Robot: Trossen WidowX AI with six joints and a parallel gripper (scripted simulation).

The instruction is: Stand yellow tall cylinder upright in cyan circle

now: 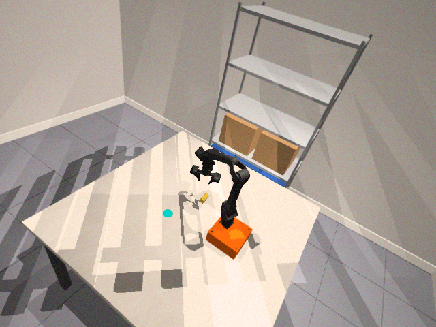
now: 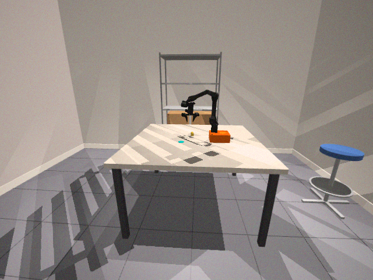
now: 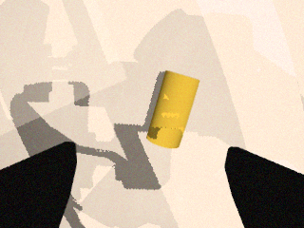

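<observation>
Right now my gripper tip is 3 cm past the yellow tall cylinder, 1 cm to the left of it and 13 cm above it. From my gripper tip the other things lie so: cyan circle (4 cm ahead, 25 cm to the left, 15 cm below).
</observation>
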